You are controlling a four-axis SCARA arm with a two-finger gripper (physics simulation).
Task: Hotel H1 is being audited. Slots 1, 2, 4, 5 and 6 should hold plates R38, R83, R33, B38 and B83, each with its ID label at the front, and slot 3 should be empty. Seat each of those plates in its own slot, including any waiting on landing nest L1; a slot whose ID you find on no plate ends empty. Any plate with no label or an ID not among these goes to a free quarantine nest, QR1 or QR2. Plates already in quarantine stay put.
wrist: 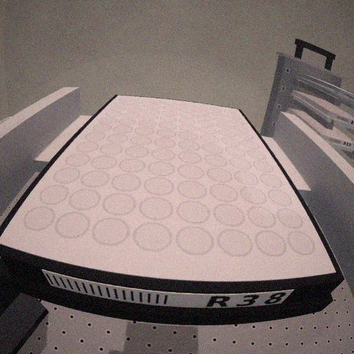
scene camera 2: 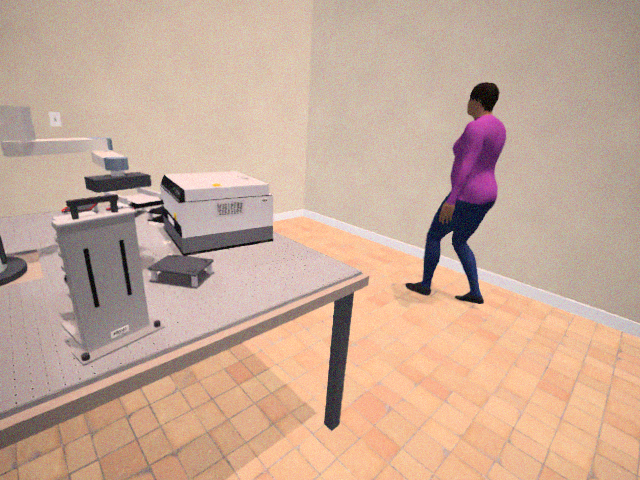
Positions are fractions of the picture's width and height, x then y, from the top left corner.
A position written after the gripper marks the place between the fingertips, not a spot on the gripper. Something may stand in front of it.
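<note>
Gripper (scene camera 2: 0.23,0.41), also in the wrist view (wrist: 0.50,0.32).
</note>
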